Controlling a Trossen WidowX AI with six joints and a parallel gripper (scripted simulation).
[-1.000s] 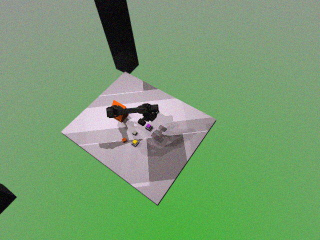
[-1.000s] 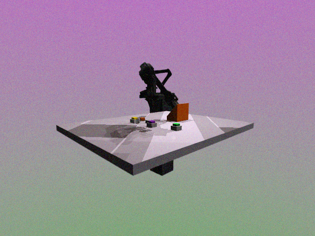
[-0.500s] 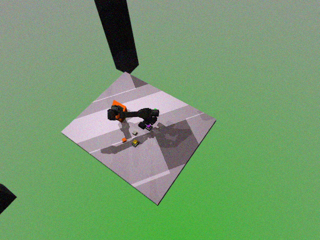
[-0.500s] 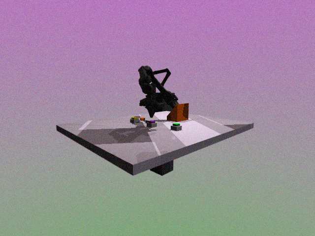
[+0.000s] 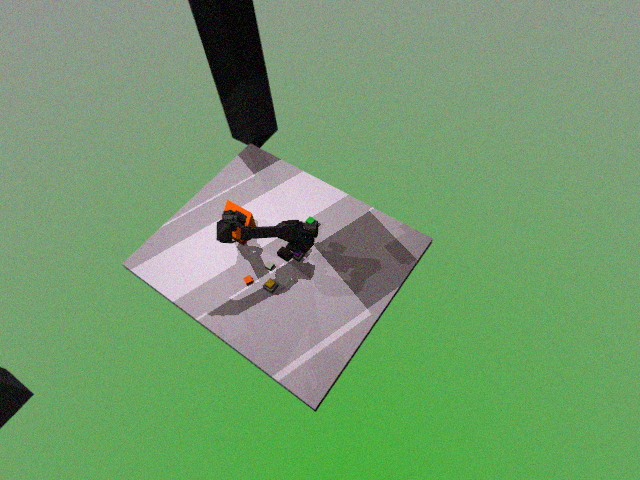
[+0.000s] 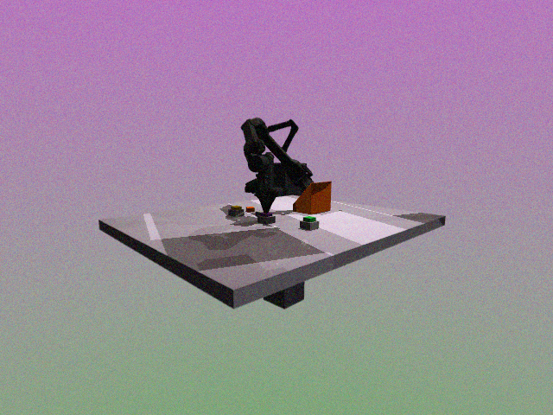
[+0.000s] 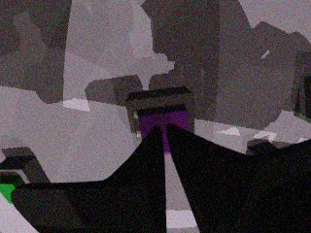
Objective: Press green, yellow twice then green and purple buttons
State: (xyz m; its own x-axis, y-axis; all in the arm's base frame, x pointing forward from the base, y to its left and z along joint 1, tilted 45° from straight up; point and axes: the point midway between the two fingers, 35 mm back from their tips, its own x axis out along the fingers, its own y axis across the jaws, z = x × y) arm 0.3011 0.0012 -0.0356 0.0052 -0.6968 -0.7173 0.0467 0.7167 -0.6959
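My gripper tip is 1 cm above the purple button. Round my gripper tip: yellow button: 19 cm to the right, 1 cm behind; small orange block: 22 cm to the right, 11 cm behind, 3 cm below; green button: 17 cm to the left, 5 cm behind.
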